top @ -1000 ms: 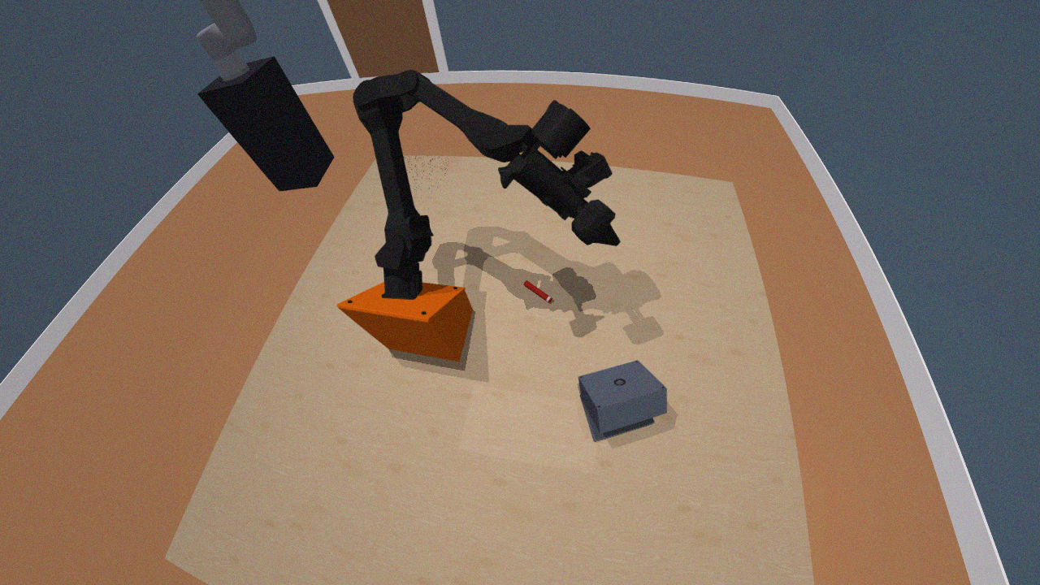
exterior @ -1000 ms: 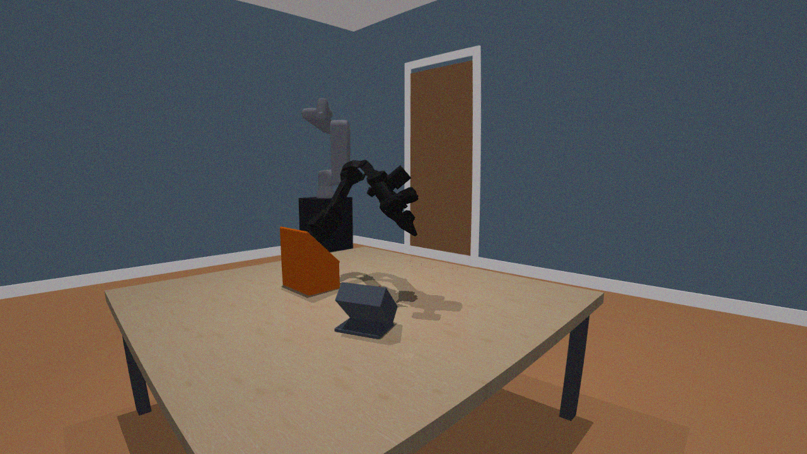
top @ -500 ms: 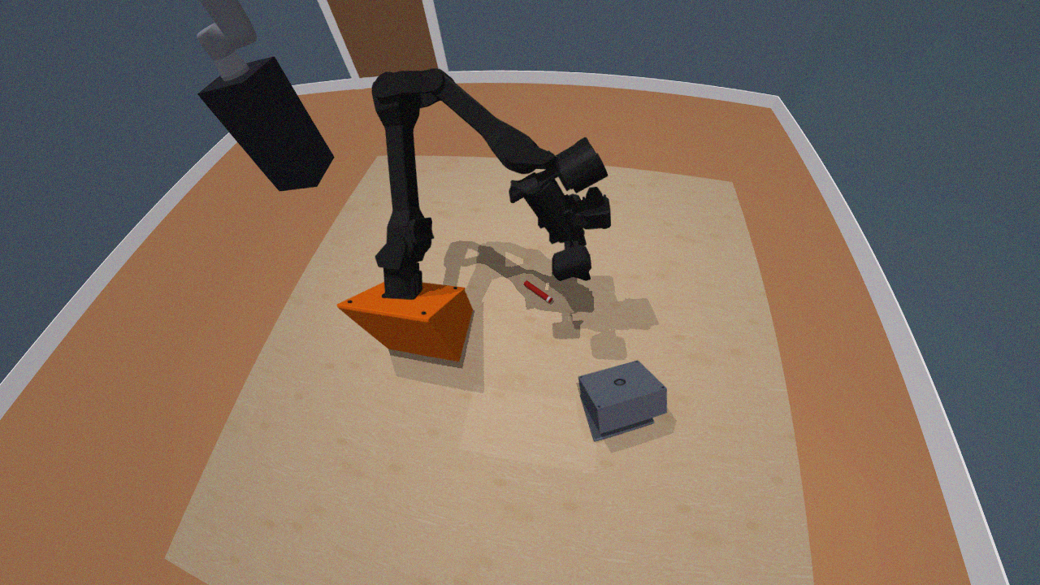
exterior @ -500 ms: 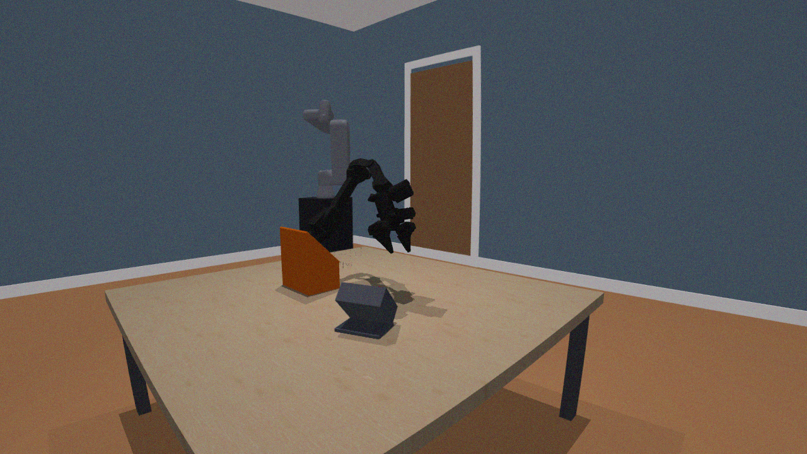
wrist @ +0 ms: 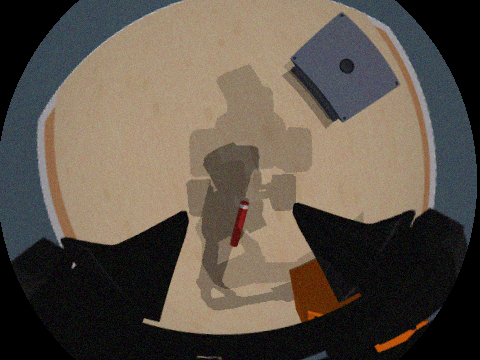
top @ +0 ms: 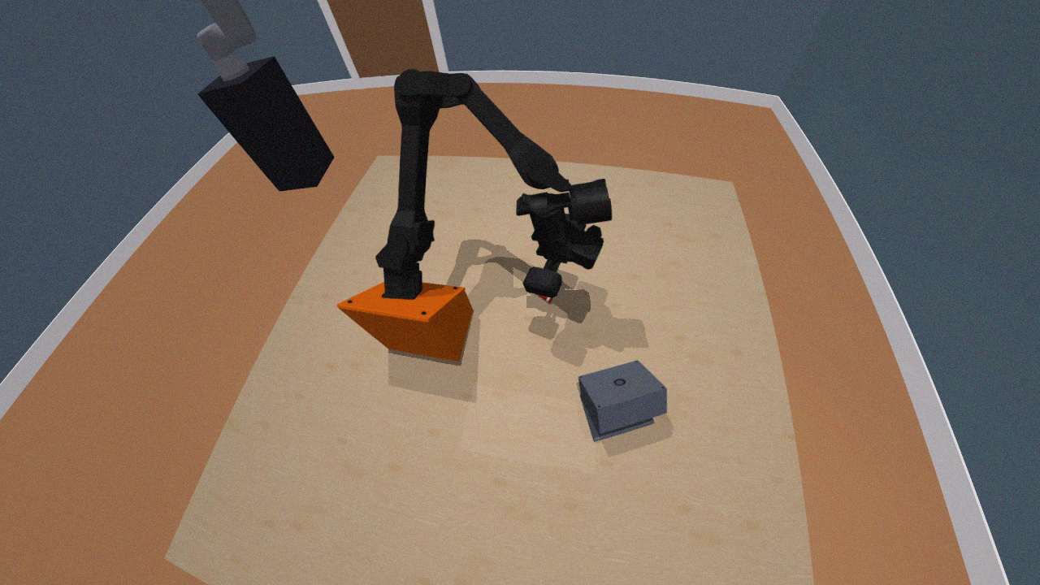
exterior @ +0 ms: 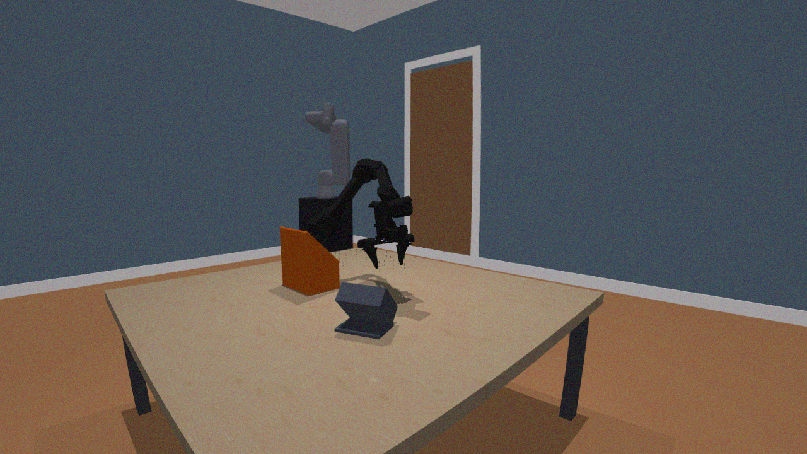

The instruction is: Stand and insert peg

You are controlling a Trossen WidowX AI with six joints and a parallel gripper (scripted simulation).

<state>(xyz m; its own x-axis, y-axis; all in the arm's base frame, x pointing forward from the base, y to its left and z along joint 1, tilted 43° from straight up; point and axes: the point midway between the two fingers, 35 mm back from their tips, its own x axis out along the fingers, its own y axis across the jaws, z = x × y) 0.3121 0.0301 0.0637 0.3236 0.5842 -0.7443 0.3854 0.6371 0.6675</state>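
Right now the red peg is 100 mm below my gripper tip, 40 mm behind it and 10 mm to the left of it. The rest, counted from my gripper tip: grey sloped panel 240 mm to the right, 100 mm ahead, 40 mm below.
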